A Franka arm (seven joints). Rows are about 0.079 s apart.
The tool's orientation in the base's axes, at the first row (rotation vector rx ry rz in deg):
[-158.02, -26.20, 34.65]
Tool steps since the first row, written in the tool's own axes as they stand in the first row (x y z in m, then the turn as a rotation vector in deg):
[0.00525, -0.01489, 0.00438, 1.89, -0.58, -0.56]
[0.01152, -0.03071, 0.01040, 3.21, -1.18, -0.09]
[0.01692, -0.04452, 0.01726, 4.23, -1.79, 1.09]
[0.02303, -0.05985, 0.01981, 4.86, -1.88, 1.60]
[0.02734, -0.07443, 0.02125, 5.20, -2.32, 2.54]
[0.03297, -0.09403, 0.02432, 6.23, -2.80, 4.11]
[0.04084, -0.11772, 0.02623, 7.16, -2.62, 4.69]
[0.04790, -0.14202, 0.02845, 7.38, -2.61, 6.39]
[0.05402, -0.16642, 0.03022, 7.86, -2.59, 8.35]
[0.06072, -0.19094, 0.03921, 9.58, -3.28, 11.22]
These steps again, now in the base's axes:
[-0.00104, 0.01634, -0.00072, 1.74, 1.10, 0.01]
[-0.00217, 0.03422, -0.00292, 2.52, 2.21, -0.67]
[-0.00392, 0.05012, -0.00621, 2.73, 3.38, -1.86]
[-0.00352, 0.06680, -0.00549, 3.02, 3.79, -2.50]
[-0.00399, 0.08192, -0.00341, 2.79, 4.50, -3.29]
[-0.00527, 0.10242, -0.00155, 2.86, 5.63, -4.87]
[-0.00511, 0.12722, 0.00190, 3.45, 5.91, -5.76]
[-0.00592, 0.15234, 0.00557, 2.89, 6.33, -7.33]
[-0.00737, 0.17712, 0.01000, 2.44, 6.88, -9.22]
[-0.01156, 0.20368, 0.00796, 2.48, 8.70, -12.10]

